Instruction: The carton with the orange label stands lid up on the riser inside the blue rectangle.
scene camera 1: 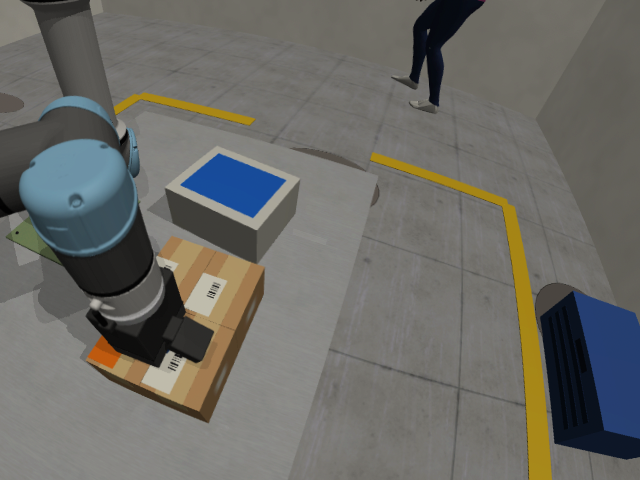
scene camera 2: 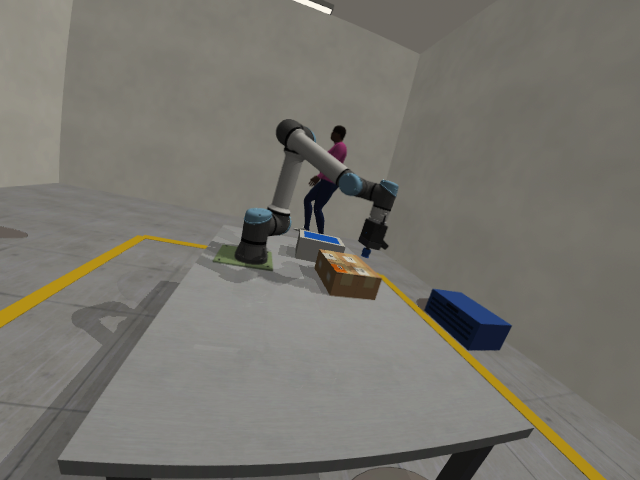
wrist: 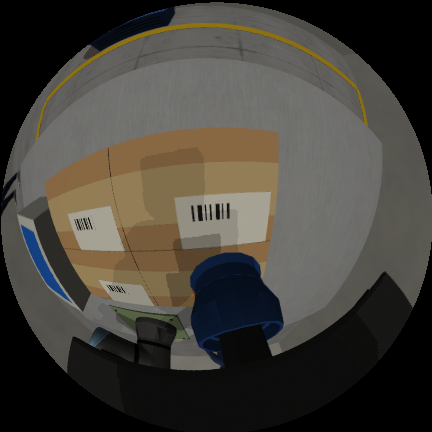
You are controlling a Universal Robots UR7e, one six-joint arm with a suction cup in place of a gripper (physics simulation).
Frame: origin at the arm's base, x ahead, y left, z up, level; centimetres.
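Seen in the pictures: hand, tool point: (scene camera 2: 364,256) (wrist: 226,281); arm's base, link origin: (scene camera 2: 251,258) (wrist: 155,325).
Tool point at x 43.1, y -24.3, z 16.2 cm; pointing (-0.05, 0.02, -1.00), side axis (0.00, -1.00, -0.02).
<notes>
Offsets run from my tool point to a thing's top centre.
The carton with the orange label @[dx -7.6, dy +1.9, dz -6.5 cm] (scene camera 1: 103,353) (scene camera 2: 339,268) is the near left one of a tight two-by-two block of cartons on the table. In the wrist view a sliver of its label shows beside the cup. The grey riser @[dx -5.1, dy +41.8, dz -4.8 cm] (scene camera 1: 211,235) (scene camera 2: 308,252) stands behind the block, with the blue rectangle @[dx -5.1, dy +41.8, dz -4.8 cm] (scene camera 1: 232,184) (scene camera 2: 321,237) (wrist: 42,260) on its top fully in sight. My suction gripper (scene camera 1: 147,335) (scene camera 2: 365,252) (wrist: 226,267) hangs over the block. In scene camera 2 a gap shows under its cup, which touches no carton. The cup's tip is hidden in scene camera 1.
The other cartons @[dx +3.5, dy +15.6, dz -6.5 cm] (scene camera 1: 206,294) with white barcode labels touch the orange-labelled one. The green base plate (scene camera 2: 227,256) (wrist: 180,325) of the arm is at the table's left side. A blue cabinet (scene camera 1: 604,361) (scene camera 2: 470,317) stands on the floor to the right. A person (scene camera 1: 434,56) (scene camera 2: 323,191) is behind the table.
</notes>
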